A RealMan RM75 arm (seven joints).
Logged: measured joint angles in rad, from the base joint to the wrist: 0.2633, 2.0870, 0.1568, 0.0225, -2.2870, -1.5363, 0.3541; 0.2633, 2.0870, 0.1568, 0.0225, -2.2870, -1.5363, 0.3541; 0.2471, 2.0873, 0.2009, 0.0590, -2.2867, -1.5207, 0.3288; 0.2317, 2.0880, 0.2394, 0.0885, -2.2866, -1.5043, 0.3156; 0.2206, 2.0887, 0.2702, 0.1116, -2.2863, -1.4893, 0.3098; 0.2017, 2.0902, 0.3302, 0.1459, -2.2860, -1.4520, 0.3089; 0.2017, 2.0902, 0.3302, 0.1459, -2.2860, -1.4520, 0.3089; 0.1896, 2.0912, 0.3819, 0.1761, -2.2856, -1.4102, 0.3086; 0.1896, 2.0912, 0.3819, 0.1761, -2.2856, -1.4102, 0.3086; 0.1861, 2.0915, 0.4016, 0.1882, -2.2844, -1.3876, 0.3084; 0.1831, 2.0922, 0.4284, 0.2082, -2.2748, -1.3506, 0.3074; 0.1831, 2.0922, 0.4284, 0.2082, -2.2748, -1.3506, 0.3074; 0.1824, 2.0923, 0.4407, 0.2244, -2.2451, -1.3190, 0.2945; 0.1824, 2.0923, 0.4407, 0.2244, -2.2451, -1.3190, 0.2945; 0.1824, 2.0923, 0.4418, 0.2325, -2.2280, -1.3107, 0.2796; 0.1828, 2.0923, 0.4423, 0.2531, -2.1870, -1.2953, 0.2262; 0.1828, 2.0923, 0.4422, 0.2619, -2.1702, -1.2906, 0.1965; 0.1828, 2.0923, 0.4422, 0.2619, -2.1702, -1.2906, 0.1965; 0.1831, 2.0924, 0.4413, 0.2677, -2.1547, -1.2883, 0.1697; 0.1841, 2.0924, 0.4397, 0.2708, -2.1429, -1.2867, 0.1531; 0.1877, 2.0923, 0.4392, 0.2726, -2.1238, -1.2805, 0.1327; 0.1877, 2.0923, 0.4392, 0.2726, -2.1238, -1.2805, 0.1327; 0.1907, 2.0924, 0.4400, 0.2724, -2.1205, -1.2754, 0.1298
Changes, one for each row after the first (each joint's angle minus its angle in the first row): 0.0000, 0.0000, 0.0000, 0.0000, 0.0000, 0.0000, 0.0000; -0.0162, 0.0003, 0.0441, 0.0365, 0.0003, 0.0156, -0.0253; -0.0316, 0.0010, 0.0826, 0.0660, 0.0004, 0.0320, -0.0385; -0.0427, 0.0017, 0.1134, 0.0891, 0.0007, 0.0470, -0.0443; -0.0616, 0.0032, 0.1734, 0.1234, 0.0010, 0.0843, -0.0452; -0.0616, 0.0032, 0.1734, 0.1234, 0.0010, 0.0843, -0.0452; -0.0737, 0.0042, 0.2251, 0.1536, 0.0014, 0.1261, -0.0455; -0.0737, 0.0042, 0.2251, 0.1536, 0.0014, 0.1261, -0.0455; -0.0772, 0.0045, 0.2448, 0.1657, 0.0026, 0.1487, -0.0457; -0.0802, 0.0052, 0.2716, 0.1857, 0.0122, 0.1857, -0.0467; -0.0802, 0.0052, 0.2716, 0.1857, 0.0122, 0.1857, -0.0467; -0.0809, 0.0053, 0.2839, 0.2019, 0.0419, 0.2173, -0.0596; -0.0809, 0.0053, 0.2839, 0.2019, 0.0419, 0.2173, -0.0596; -0.0809, 0.0053, 0.2850, 0.2100, 0.0590, 0.2256, -0.0745; -0.0805, 0.0053, 0.2855, 0.2306, 0.1000, 0.2410, -0.1279; -0.0805, 0.0053, 0.2854, 0.2394, 0.1168, 0.2457, -0.1576; -0.0805, 0.0053, 0.2854, 0.2394, 0.1168, 0.2457, -0.1576; -0.0802, 0.0054, 0.2845, 0.2452, 0.1323, 0.2480, -0.1844; -0.0792, 0.0054, 0.2829, 0.2483, 0.1441, 0.2496, -0.2010; -0.0756, 0.0053, 0.2824, 0.2501, 0.1632, 0.2558, -0.2214; -0.0756, 0.0053, 0.2824, 0.2501, 0.1632, 0.2558, -0.2214; -0.0726, 0.0054, 0.2832, 0.2499, 0.1665, 0.2609, -0.2243
